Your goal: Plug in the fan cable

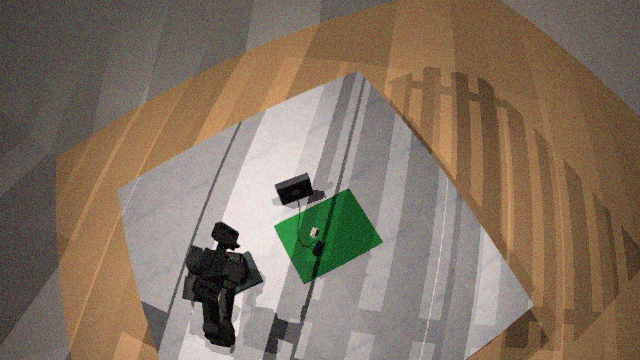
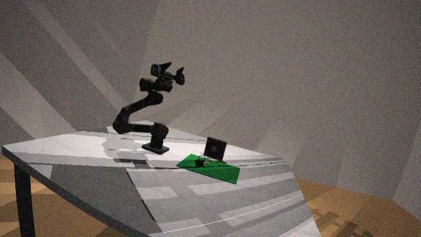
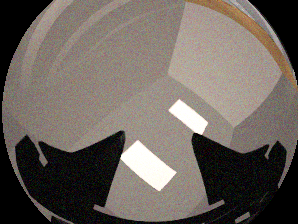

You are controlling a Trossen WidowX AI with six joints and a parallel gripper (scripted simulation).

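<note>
The dark plug is 460 mm below my gripper tip, 200 mm ahead of it and 80 mm to the left of it. The rest, counted from my gripper tip: black fan: 420 mm below, 290 mm to the left, 240 mm ahead; then green board: 490 mm below, 260 mm ahead, 110 mm to the left.
</note>
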